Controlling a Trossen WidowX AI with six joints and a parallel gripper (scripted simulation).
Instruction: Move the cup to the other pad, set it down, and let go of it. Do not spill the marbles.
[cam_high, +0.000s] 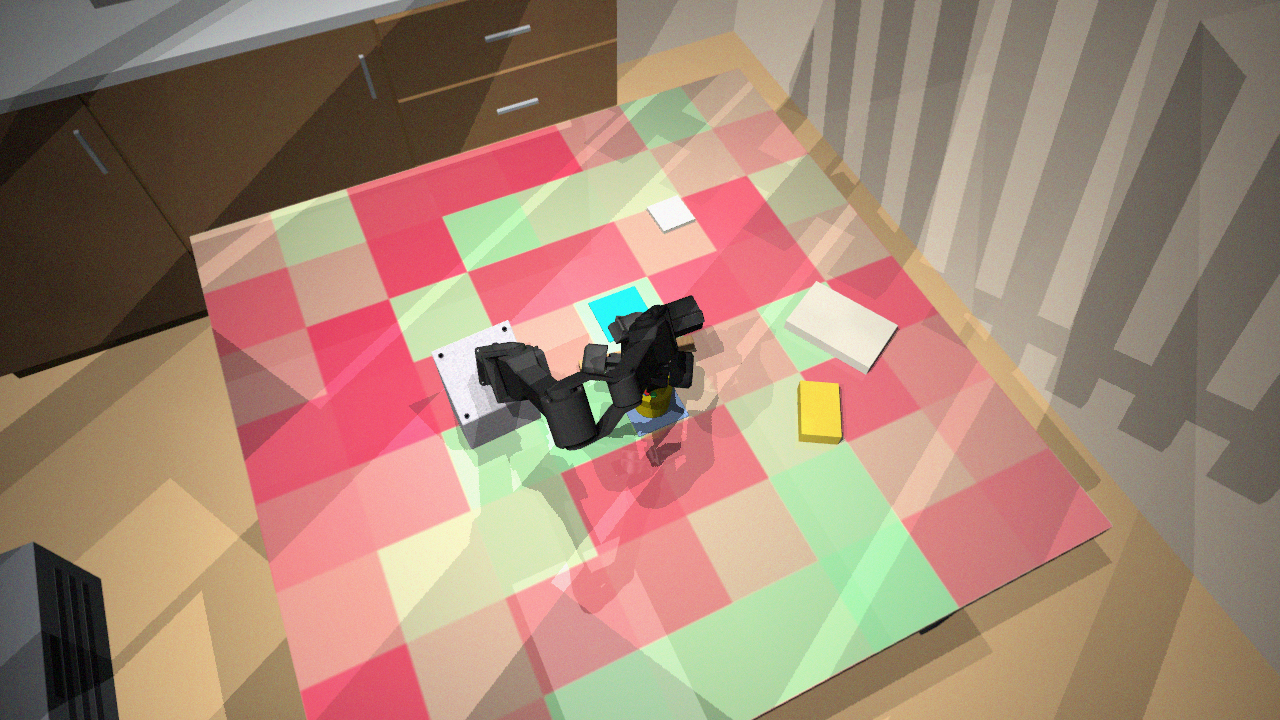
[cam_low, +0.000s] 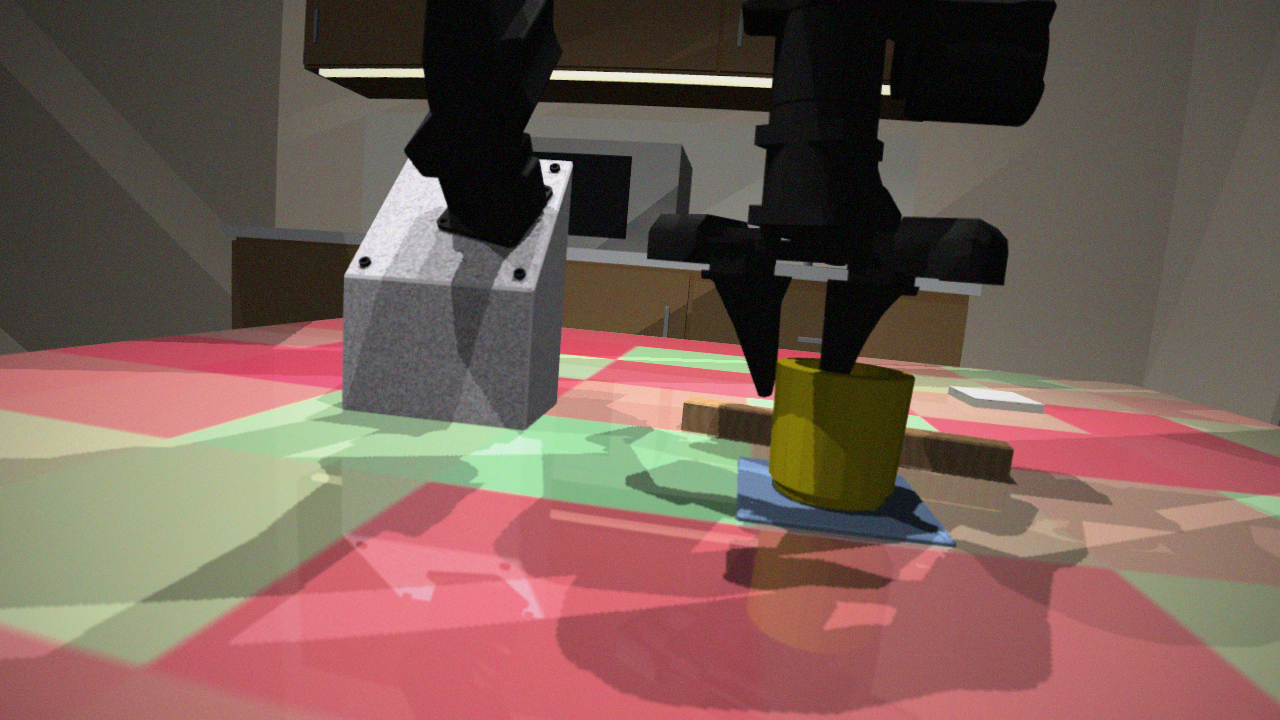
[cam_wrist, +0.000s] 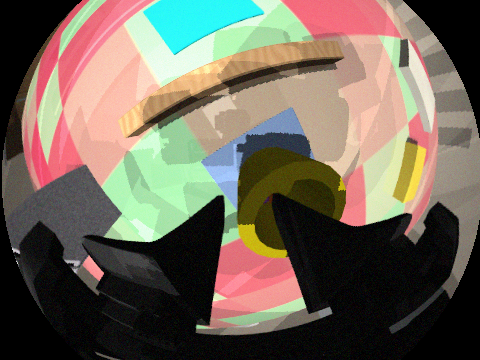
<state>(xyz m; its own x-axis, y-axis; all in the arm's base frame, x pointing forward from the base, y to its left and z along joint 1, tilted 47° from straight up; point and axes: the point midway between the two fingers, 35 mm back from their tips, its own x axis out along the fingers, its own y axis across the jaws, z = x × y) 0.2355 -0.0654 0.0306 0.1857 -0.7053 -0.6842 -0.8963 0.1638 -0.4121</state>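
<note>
The cup lies 20 mm ahead of my gripper tip, 10 mm to the right of it and 10 mm below it. From my gripper tip the other things lie so: blue pad 30 mm ahead, 10 mm to the right, 60 mm below; orange marble 20 mm ahead, 30 mm to the right, 30 mm below; wooden bar 30 mm ahead, 90 mm to the left, 50 mm below.
</note>
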